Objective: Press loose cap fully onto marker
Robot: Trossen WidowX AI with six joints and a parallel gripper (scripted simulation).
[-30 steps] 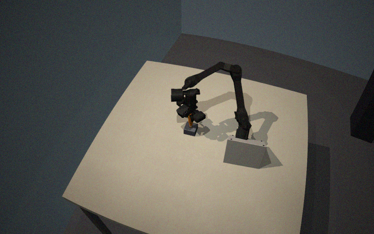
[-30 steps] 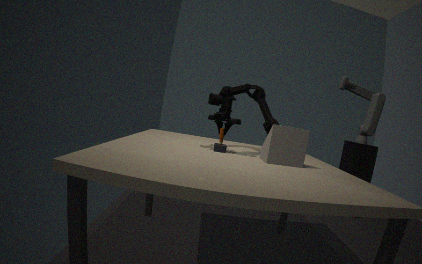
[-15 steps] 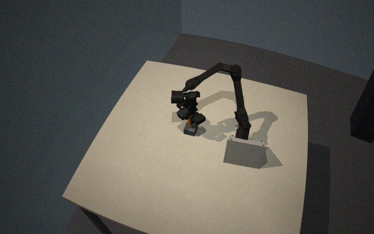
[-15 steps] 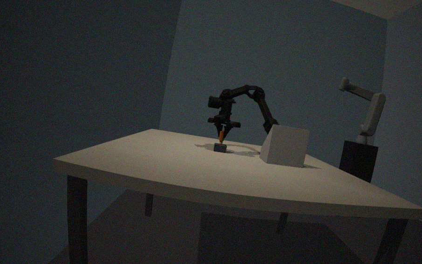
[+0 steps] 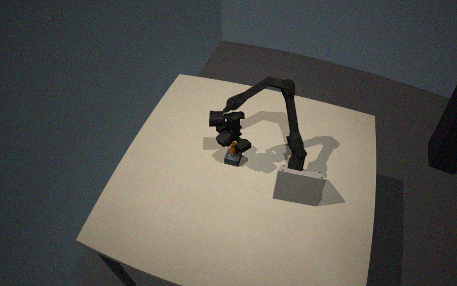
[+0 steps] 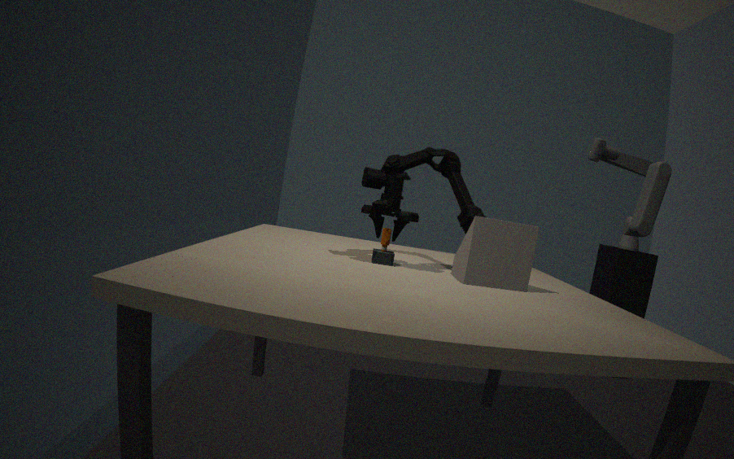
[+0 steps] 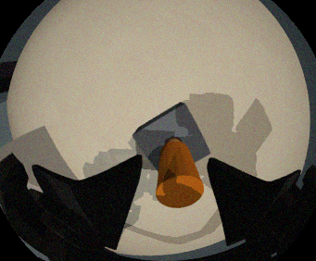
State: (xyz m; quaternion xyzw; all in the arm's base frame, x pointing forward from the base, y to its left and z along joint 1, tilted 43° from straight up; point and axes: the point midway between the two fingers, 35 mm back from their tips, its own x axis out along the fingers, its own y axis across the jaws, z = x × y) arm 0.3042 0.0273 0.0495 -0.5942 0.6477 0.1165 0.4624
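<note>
Right now my gripper tip is 10 mm below the orange marker cap.
</note>
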